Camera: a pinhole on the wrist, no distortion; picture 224 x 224 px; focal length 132.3 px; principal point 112.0 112.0 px. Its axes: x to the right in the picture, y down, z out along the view. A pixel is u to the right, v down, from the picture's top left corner.
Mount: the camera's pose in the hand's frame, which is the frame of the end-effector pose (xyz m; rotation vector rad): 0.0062 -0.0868 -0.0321 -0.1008 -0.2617 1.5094
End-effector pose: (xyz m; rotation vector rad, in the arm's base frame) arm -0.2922 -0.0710 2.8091 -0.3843 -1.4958 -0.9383
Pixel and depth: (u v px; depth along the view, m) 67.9 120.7 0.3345
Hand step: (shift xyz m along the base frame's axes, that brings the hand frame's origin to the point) -0.3310 0.0908 -0.1385
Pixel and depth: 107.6 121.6 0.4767
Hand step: -0.3613 0.2600 -0.1366
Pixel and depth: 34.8 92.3 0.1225
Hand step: -0.1774 -0.0412 -0.0541
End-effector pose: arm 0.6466 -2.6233 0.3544 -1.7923 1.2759 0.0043
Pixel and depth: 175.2 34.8 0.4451
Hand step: 0.2513 0.1915 -0.4028
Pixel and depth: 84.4 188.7 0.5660
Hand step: 0.1693 0.6321 0.1156
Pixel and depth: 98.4 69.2 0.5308
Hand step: 0.4147 0.3154 -0.1920
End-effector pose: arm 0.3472 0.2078 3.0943 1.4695 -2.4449 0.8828
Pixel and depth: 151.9 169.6 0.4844
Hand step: 0.1991 0.0140 -0.4668
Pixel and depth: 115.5 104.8 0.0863
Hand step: 0.0921 -0.0545 -0.0091
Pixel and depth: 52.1 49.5 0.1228
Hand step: 0.1325 -0.1307 0.0005
